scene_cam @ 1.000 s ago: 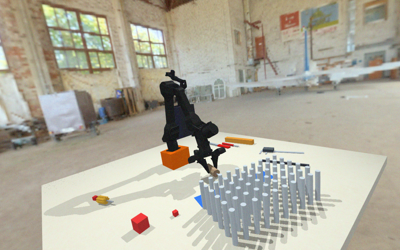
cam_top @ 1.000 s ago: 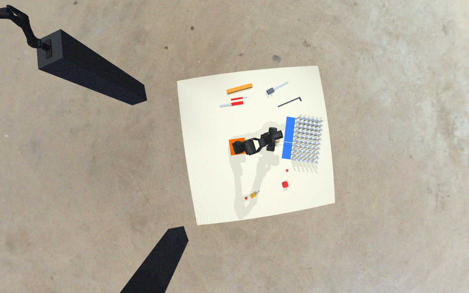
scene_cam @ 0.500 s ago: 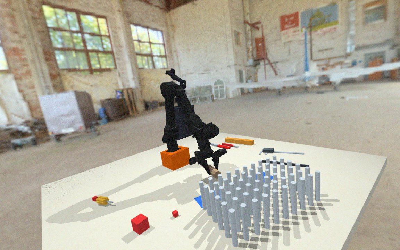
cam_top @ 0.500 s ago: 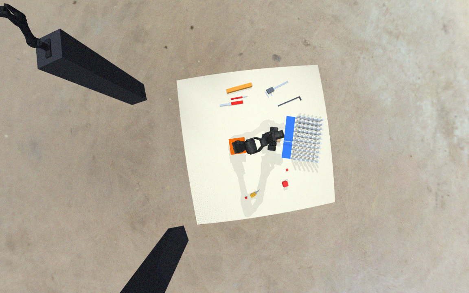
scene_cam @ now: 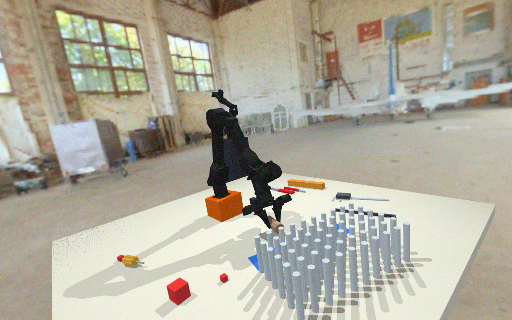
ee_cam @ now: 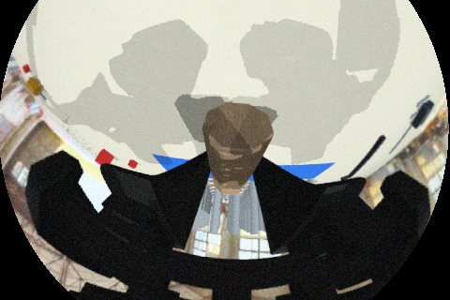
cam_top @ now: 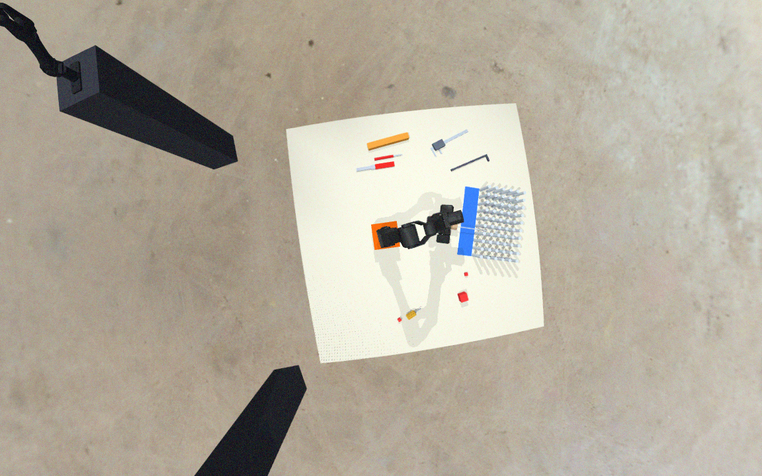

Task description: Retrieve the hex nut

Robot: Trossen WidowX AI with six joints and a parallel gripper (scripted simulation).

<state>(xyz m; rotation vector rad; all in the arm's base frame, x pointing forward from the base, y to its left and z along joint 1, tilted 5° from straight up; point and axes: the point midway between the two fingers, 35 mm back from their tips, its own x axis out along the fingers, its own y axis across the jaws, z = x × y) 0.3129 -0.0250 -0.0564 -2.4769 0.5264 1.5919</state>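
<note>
Now: gripper tip 12 cm short of the blue taped strip, 1 cm to the left of it and 3 cm above it. Also, from my gripper tip: small yellow screwdriver (29 cm behind, 41 cm to the right, 1 cm below); then orange bar (19 cm behind, 51 cm to the left, 1 cm below).
</note>
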